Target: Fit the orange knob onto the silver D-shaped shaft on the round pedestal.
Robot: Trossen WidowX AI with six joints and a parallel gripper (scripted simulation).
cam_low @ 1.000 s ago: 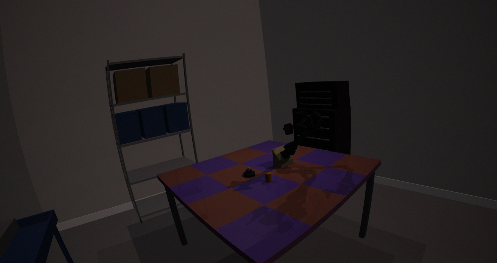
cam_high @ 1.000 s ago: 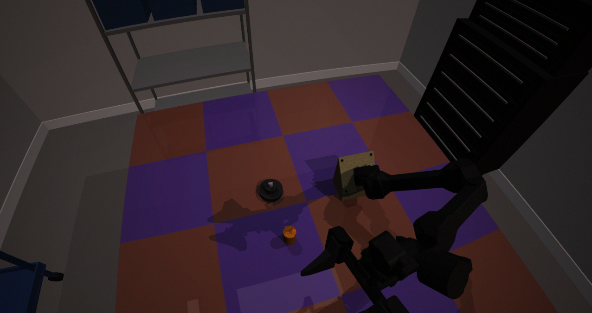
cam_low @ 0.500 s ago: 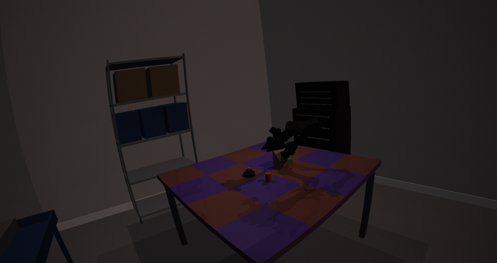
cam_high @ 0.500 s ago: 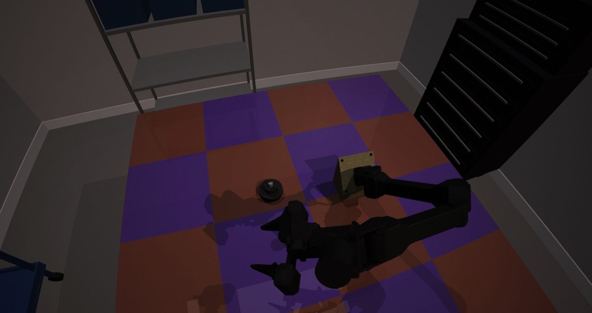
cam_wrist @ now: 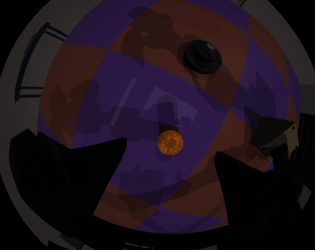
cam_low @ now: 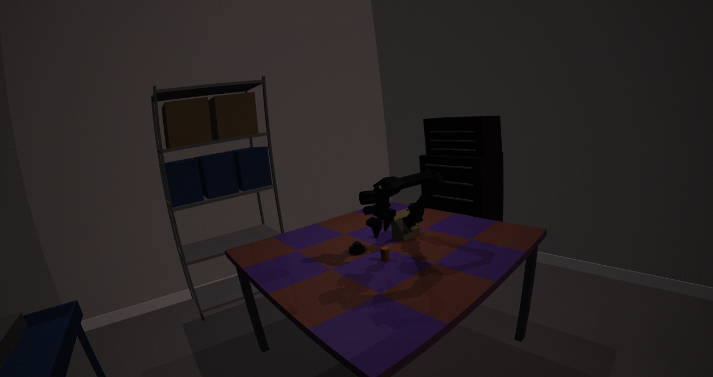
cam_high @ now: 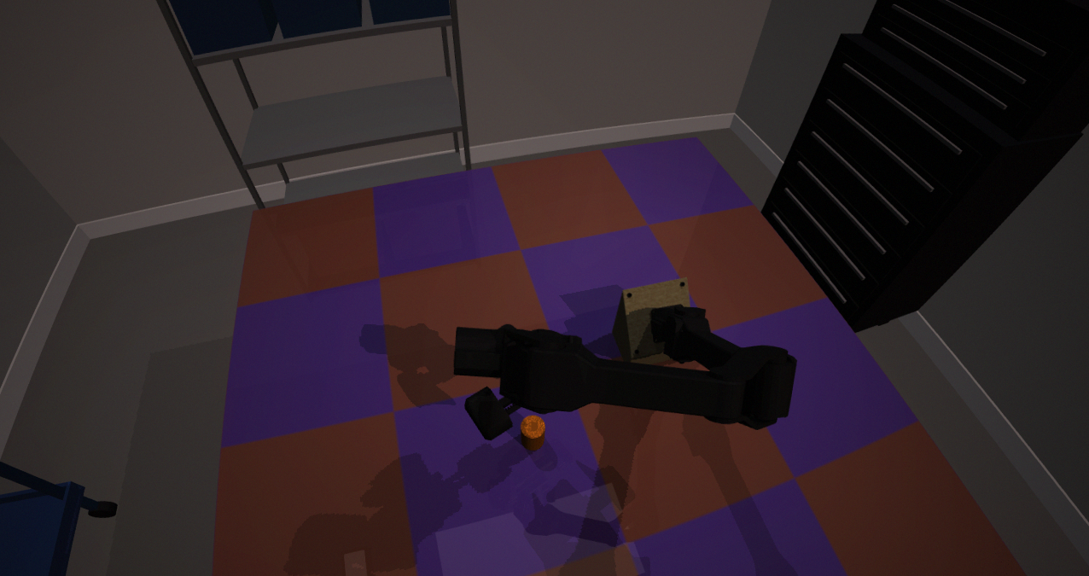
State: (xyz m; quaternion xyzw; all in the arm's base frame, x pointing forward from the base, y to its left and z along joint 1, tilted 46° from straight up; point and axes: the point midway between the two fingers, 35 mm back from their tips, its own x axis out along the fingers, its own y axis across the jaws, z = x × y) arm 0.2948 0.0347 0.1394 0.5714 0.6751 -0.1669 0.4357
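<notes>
Now: the orange knob 8 cm below my gripper tip, 1 cm to the left of it and 1 cm behind it. The rest, counted from my gripper tip: dark round pedestal 17 cm to the right, 10 cm below, 2 cm ahead.
</notes>
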